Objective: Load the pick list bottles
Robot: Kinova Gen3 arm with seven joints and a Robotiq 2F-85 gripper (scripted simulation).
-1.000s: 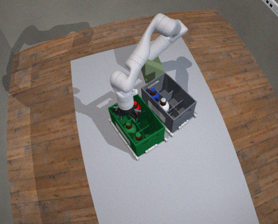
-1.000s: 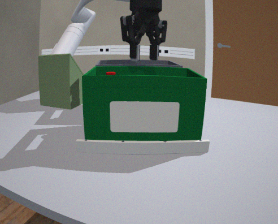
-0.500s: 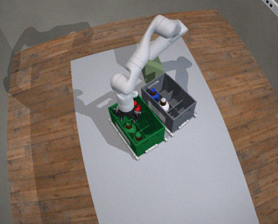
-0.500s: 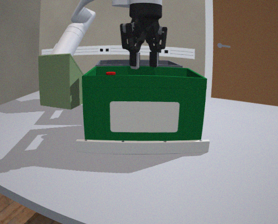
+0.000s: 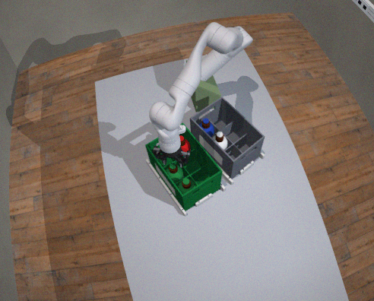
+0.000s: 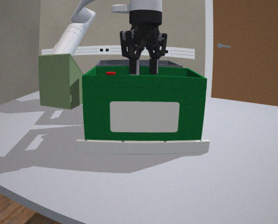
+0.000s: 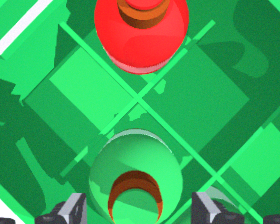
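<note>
Right now the green crate is 10 cm below my hand, 4 cm to the left of it and 2 cm behind it. The rest, counted from my hand: white-label bottle (21 cm to the left, 11 cm behind, 10 cm below); then blue-label bottle (18 cm behind, 16 cm to the left, 10 cm below); then red-label bottle (12 cm behind, 10 cm below, 4 cm to the left).
</note>
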